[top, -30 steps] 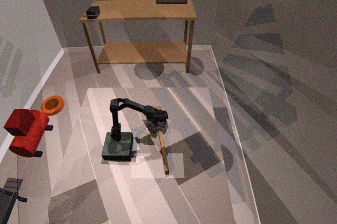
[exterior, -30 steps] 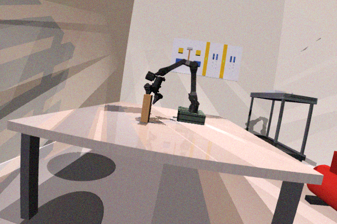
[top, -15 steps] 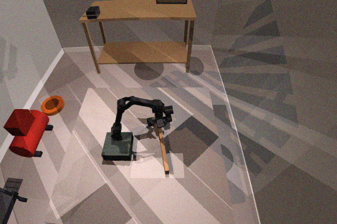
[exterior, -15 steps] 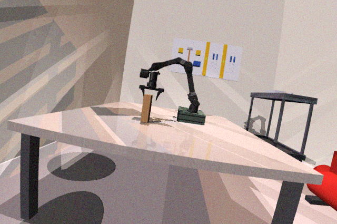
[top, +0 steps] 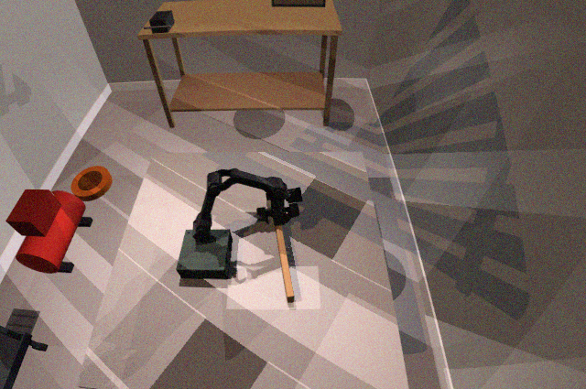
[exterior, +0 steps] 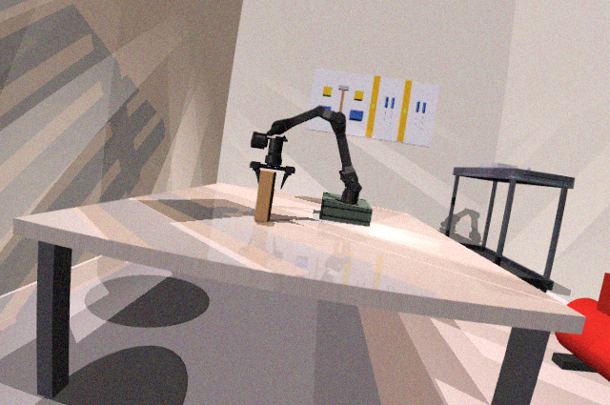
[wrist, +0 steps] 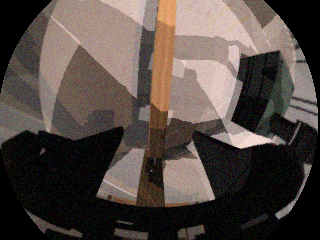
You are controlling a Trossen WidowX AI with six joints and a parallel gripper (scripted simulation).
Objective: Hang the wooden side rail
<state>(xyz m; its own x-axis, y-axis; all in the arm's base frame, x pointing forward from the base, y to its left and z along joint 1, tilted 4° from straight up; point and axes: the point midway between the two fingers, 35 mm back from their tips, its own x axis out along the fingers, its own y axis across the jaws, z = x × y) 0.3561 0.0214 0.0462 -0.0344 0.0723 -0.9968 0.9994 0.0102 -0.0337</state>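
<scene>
Right now my gripper tip is 140 mm to the right of the wooden headboard post, 20 mm above it and 10 mm short of it.
</scene>
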